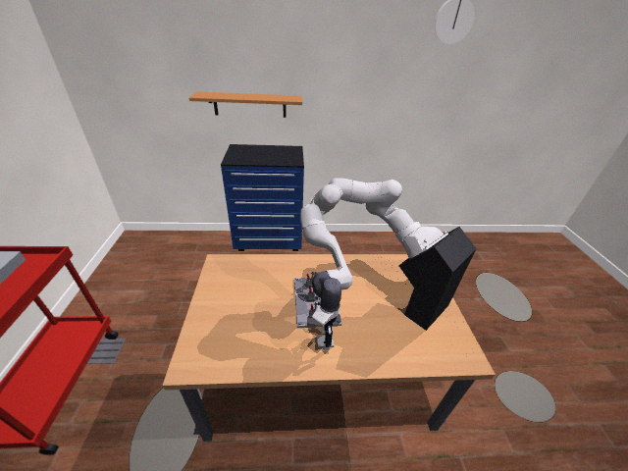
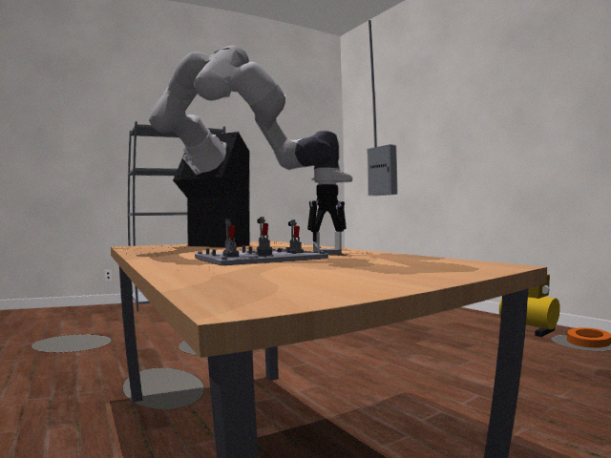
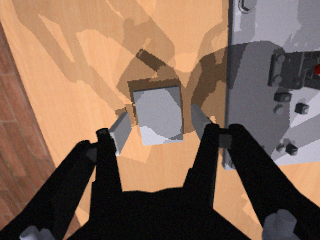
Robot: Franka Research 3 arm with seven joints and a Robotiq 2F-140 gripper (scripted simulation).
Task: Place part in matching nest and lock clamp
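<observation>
My hand is 30 mm above the grey block part. The rest, counted from my hand: grey fixture plate 260 mm to the right, 70 mm behind, 30 mm below.
</observation>
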